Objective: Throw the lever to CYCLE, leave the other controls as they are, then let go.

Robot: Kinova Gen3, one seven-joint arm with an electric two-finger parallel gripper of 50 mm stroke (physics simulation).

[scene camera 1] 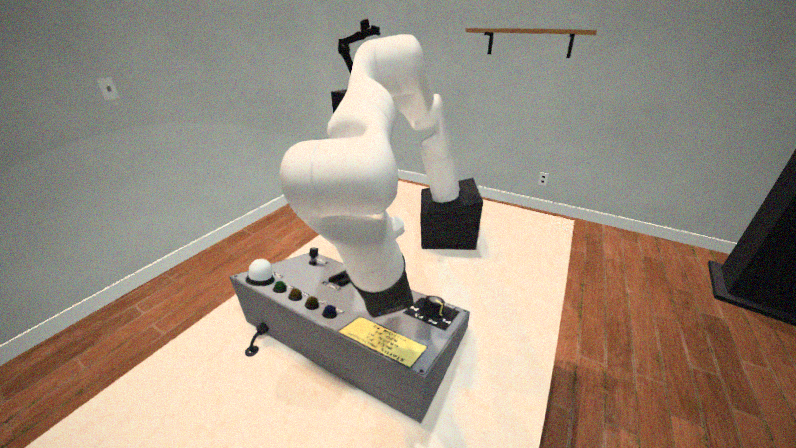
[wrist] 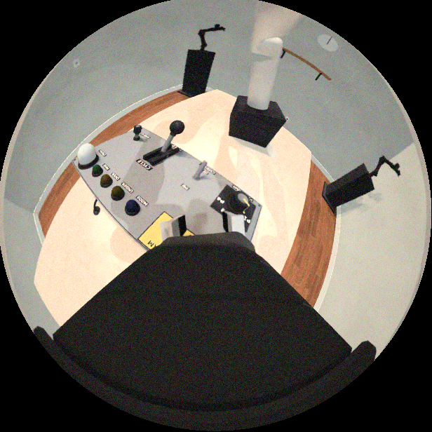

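Seen in the pictures: arm's base, link origin: (scene camera 1: 445,195).
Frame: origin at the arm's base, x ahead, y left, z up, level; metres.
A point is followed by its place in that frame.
The lever (wrist: 176,127) has a black ball knob on a grey shaft and stands in a black slot on the grey control box (scene camera 1: 334,345) {z -0.043, x 0.622, y 0.119 m} (wrist: 125,172). In the wrist view it leans toward the far edge of the box, away from the CYCLE label (wrist: 144,165) at the slot's near end. In the scene view the arm hides the lever; part of the slot (scene camera 1: 337,279) {z -0.058, x 0.475, y -0.031 m} shows. My gripper (wrist: 203,221) is open and empty, above the box between the yellow card (scene camera 1: 384,340) {z -0.014, x 0.570, y 0.203 m} (wrist: 156,231) and the rotary knob (scene camera 1: 434,304) {z -0.033, x 0.421, y 0.219 m} (wrist: 242,201). Its fingers are hidden in the scene view.
A grey toggle (wrist: 200,170) stands between lever and rotary knob. A small black switch (scene camera 1: 313,256) {z -0.041, x 0.463, y -0.137 m} (wrist: 137,132), a white dome (scene camera 1: 260,271) {z 0.022, x 0.620, y -0.114 m} (wrist: 86,154) and several coloured buttons, one blue (scene camera 1: 329,311) {z 0.002, x 0.593, y 0.081 m} (wrist: 132,207), are on the box. The arm's black pedestal (scene camera 1: 450,222) {z -0.049, x 0.071, y 0.063 m} (wrist: 256,122) stands behind.
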